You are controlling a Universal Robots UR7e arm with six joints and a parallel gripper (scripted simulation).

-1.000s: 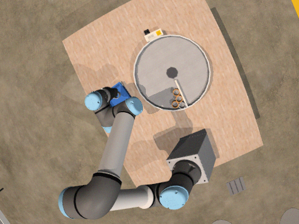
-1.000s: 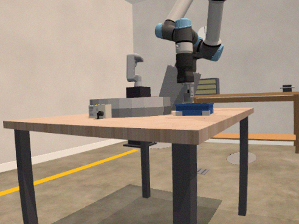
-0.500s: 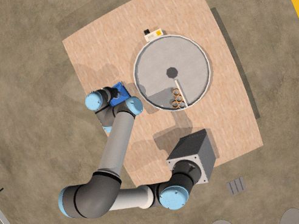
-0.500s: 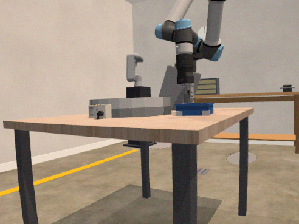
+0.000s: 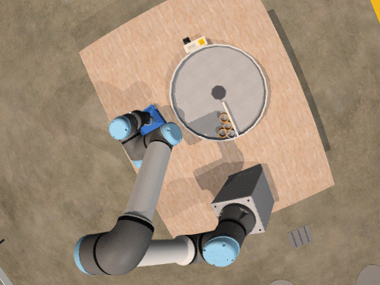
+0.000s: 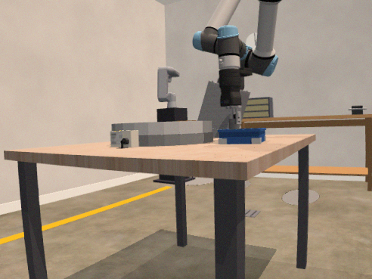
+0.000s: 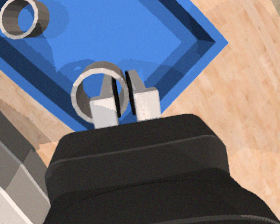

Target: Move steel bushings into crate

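My hand is 50 mm past the blue crate and 60 mm above it. From my hand the other things lie so: grey turntable (350 mm to the right, 30 mm below).
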